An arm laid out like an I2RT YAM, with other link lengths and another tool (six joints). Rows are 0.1 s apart.
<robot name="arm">
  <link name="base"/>
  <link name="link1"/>
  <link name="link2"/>
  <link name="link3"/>
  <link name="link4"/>
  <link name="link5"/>
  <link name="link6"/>
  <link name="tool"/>
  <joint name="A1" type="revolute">
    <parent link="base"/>
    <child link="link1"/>
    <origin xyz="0 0 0.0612" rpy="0 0 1.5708"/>
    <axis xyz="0 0 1"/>
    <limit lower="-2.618" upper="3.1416"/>
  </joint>
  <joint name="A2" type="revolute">
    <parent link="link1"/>
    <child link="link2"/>
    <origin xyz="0.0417 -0.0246 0.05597" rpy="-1.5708 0 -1.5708"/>
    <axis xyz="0 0 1"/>
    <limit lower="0" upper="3.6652"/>
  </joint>
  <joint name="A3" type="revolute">
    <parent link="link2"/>
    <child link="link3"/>
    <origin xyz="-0.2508 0 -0.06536" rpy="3.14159 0 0"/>
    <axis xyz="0 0 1"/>
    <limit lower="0" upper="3.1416"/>
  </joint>
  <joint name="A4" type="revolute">
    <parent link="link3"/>
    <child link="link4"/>
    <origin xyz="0.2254 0.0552 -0.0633" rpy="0 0 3.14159"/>
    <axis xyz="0 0 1"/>
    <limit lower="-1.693" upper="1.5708"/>
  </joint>
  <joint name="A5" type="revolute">
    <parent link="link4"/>
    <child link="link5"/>
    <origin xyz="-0.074 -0.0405 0.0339" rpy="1.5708 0 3.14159"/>
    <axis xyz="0 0 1"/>
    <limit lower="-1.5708" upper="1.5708"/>
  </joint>
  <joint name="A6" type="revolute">
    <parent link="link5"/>
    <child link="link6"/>
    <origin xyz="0.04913 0 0.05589" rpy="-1.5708 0 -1.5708"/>
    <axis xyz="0 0 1"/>
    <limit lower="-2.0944" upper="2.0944"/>
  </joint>
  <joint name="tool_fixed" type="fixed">
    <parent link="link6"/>
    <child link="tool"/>
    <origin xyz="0.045 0.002 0.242" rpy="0 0.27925 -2.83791"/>
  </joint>
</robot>
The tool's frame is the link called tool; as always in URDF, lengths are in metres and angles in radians.
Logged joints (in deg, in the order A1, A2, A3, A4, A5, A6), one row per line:
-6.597 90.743 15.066 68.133 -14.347 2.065
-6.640 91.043 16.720 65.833 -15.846 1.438
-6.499 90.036 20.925 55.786 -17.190 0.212
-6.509 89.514 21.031 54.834 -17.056 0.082
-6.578 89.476 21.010 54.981 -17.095 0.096
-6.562 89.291 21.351 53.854 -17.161 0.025
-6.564 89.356 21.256 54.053 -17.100 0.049
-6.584 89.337 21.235 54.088 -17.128 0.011
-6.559 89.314 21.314 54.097 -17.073 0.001
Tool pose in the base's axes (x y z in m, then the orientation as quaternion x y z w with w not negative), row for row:
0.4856 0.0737 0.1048 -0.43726 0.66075 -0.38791 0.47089
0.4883 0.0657 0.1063 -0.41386 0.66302 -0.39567 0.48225
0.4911 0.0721 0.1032 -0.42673 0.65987 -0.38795 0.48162
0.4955 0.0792 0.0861 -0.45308 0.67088 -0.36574 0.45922
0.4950 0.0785 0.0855 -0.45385 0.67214 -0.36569 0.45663
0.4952 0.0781 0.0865 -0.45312 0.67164 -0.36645 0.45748
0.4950 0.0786 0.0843 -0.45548 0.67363 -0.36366 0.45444
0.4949 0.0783 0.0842 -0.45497 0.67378 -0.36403 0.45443
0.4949 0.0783 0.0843 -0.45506 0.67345 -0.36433 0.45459
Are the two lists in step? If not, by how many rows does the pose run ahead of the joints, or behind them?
The pose runs 1 row behind the joints: the pose in row i belongs to the joints in row i - 1.
